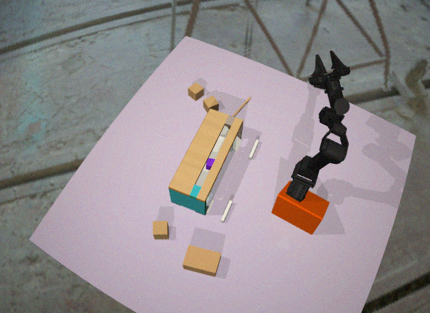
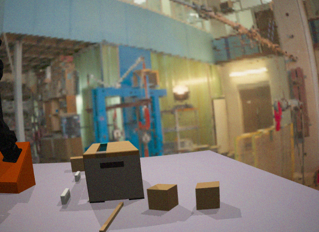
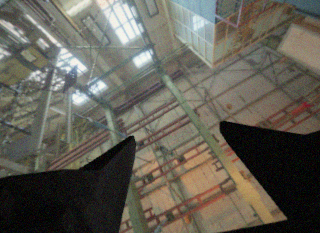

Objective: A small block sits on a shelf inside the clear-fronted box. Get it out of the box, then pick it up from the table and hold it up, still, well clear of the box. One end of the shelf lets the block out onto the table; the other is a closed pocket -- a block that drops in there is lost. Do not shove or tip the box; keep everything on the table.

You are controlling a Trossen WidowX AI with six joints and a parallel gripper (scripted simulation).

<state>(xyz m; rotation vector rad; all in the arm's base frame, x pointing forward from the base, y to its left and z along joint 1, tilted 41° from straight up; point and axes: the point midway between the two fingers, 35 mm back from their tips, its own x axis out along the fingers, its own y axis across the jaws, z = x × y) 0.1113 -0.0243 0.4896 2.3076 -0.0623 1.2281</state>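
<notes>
Now: gripper tip 420 mm to the right of the purple block, 400 mm above it and 170 mm short of it. Also, from my gripper tip: thin tan stick (480 mm below, 270 mm ahead, 100 mm to the left); long box (420 mm below, 390 mm to the left, 170 mm ahead); flat tan block (730 mm to the left, 450 mm below, 30 mm behind).
</notes>
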